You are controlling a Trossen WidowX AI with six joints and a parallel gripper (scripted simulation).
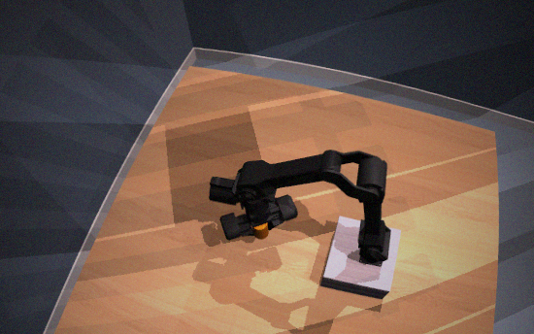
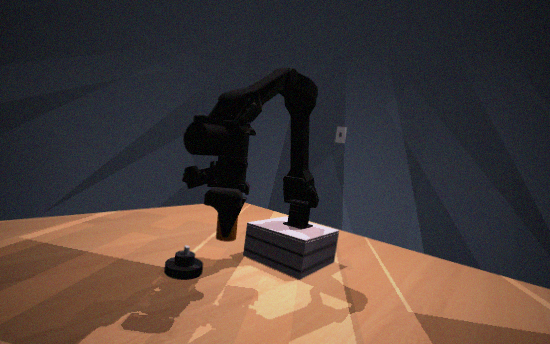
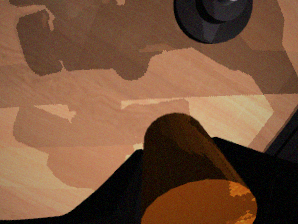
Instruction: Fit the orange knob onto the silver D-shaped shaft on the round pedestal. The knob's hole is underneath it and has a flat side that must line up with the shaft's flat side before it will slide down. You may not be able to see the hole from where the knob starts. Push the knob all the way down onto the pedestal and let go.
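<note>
The round pedestal lies 120 mm to the right of my gripper tip and 90 mm below it. From my gripper tip the other things lie so: orange knob 30 mm above.
</note>
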